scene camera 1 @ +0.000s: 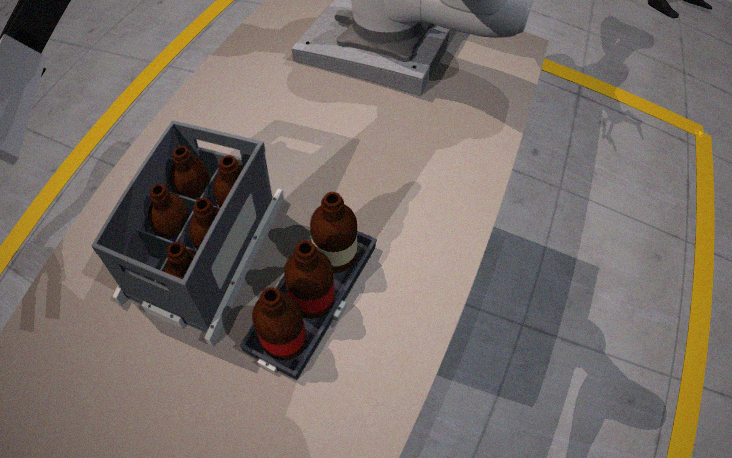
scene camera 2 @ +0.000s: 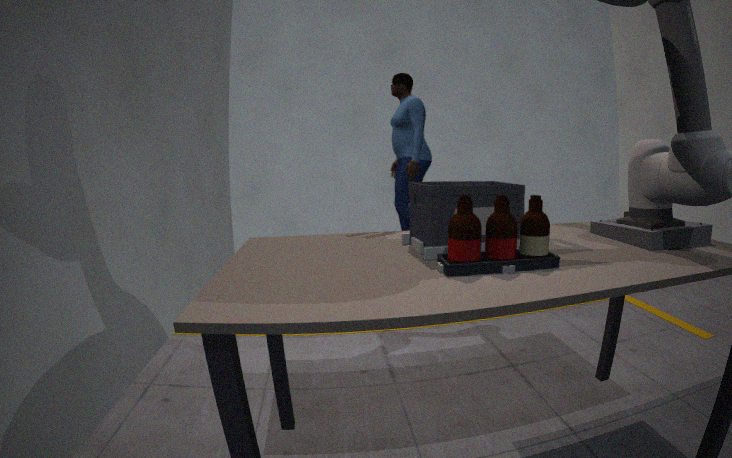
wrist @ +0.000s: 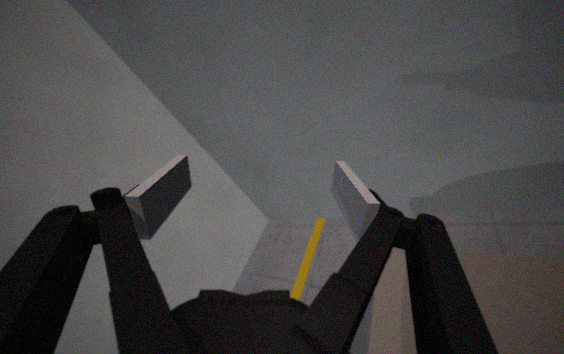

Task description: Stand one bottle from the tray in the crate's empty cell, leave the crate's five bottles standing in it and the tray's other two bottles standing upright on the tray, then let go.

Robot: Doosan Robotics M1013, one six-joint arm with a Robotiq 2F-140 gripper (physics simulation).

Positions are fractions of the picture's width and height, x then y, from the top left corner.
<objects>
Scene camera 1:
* my gripper: 0.08, 0.14
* red-labelled bottle: 0.42, 0.59
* red-labelled bottle: 0.38, 0.69
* cream-labelled bottle: 0.46, 0.49
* pale rail: 0.31, 0.65
</objects>
